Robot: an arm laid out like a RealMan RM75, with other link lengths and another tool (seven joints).
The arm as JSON. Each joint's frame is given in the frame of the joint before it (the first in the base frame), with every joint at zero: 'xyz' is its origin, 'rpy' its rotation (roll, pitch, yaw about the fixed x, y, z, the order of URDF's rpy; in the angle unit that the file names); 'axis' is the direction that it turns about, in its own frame. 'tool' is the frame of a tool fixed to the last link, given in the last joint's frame.
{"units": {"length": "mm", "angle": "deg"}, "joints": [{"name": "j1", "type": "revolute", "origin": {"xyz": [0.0, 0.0, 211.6], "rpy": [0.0, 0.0, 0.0]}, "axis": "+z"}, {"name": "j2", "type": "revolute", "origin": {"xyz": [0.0, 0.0, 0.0], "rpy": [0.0, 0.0, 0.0]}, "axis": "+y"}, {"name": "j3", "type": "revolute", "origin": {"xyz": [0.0, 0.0, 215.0], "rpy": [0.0, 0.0, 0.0]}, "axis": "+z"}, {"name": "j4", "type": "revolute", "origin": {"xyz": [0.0, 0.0, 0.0], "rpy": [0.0, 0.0, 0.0]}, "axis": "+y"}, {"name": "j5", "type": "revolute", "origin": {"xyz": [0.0, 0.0, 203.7], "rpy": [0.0, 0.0, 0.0]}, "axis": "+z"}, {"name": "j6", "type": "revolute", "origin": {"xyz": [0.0, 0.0, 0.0], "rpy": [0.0, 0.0, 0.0]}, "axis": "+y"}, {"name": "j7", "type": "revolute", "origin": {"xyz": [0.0, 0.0, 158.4], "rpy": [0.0, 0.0, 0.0]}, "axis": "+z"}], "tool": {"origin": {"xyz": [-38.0, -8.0, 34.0], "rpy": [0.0, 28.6, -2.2]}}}
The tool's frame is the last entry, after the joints.
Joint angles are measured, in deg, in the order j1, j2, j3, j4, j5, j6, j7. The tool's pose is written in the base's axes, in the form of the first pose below.
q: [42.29, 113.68, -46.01, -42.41, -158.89, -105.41, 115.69]
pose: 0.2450 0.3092 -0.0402 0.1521 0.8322 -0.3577 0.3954
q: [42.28, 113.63, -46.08, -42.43, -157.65, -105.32, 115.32]
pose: 0.2413 0.3109 -0.0407 0.1511 0.8384 -0.3532 0.3867
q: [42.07, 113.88, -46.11, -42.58, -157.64, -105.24, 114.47]
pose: 0.2410 0.3096 -0.0421 0.1512 0.8413 -0.3468 0.3862
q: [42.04, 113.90, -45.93, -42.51, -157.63, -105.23, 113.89]
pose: 0.2408 0.3093 -0.0423 0.1513 0.8434 -0.3432 0.3848
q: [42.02, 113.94, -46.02, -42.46, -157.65, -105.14, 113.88]
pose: 0.2410 0.3091 -0.0428 0.1515 0.8432 -0.3429 0.3854
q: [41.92, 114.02, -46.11, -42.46, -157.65, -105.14, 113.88]
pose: 0.2413 0.3083 -0.0434 0.1525 0.8428 -0.3430 0.3856
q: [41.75, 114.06, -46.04, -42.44, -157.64, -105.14, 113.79]
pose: 0.2420 0.3075 -0.0437 0.1534 0.8428 -0.3438 0.3847
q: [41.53, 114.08, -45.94, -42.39, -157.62, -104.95, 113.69]
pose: 0.2432 0.3070 -0.0438 0.1528 0.8428 -0.3452 0.3835
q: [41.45, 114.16, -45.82, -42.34, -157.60, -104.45, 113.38]
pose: 0.2438 0.3079 -0.0444 0.1493 0.8444 -0.3442 0.3823
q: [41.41, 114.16, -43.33, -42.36, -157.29, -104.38, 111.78]
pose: 0.2410 0.3111 -0.0418 0.1427 0.8548 -0.3425 0.3629
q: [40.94, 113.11, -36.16, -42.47, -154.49, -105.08, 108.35]
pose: 0.2326 0.3221 -0.0255 0.1196 0.8821 -0.3475 0.2946
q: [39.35, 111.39, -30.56, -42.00, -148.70, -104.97, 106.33]
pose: 0.2276 0.3341 -0.0038 0.0861 0.9033 -0.3614 0.2145
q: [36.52, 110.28, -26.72, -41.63, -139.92, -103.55, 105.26]
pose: 0.2246 0.3460 0.0201 0.0404 0.9166 -0.3784 0.1223
